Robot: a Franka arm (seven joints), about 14 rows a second.
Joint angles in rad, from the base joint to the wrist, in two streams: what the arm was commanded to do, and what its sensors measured. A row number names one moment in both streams.
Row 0, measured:
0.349, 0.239, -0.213, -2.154, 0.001, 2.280, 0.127
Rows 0 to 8, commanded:
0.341, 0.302, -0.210, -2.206, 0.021, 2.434, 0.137
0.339, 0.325, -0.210, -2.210, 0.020, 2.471, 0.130
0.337, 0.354, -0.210, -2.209, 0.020, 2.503, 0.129
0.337, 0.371, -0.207, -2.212, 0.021, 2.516, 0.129
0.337, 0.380, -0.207, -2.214, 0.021, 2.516, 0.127
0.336, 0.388, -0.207, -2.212, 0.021, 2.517, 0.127
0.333, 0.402, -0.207, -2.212, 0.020, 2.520, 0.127
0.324, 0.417, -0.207, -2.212, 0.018, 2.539, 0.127
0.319, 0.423, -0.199, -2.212, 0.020, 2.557, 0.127
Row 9, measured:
0.337, 0.405, -0.212, -2.215, 0.001, 2.522, 0.127
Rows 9 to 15, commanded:
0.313, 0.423, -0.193, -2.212, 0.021, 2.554, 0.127
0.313, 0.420, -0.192, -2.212, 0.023, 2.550, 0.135
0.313, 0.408, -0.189, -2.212, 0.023, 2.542, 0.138
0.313, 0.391, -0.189, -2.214, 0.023, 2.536, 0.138
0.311, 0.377, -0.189, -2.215, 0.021, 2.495, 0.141
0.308, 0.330, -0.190, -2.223, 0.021, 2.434, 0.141
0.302, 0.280, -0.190, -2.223, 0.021, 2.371, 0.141
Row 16, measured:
0.325, 0.389, -0.205, -2.209, 0.001, 2.480, 0.130
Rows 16 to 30, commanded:
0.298, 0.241, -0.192, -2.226, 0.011, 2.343, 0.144
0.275, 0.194, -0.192, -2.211, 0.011, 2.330, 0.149
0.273, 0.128, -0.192, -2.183, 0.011, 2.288, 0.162
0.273, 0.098, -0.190, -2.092, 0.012, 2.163, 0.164
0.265, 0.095, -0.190, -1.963, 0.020, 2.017, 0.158
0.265, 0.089, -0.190, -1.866, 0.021, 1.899, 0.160
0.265, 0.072, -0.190, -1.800, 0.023, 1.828, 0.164
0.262, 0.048, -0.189, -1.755, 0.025, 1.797, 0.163
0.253, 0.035, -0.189, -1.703, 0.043, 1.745, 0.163
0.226, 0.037, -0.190, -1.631, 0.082, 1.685, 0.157
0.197, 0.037, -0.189, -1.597, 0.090, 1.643, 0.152
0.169, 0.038, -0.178, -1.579, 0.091, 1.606, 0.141
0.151, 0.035, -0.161, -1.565, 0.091, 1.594, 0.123
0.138, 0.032, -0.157, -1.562, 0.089, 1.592, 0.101
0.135, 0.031, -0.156, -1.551, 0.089, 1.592, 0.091
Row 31, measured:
0.165, 0.008, -0.181, -1.599, 0.064, 1.620, 0.117
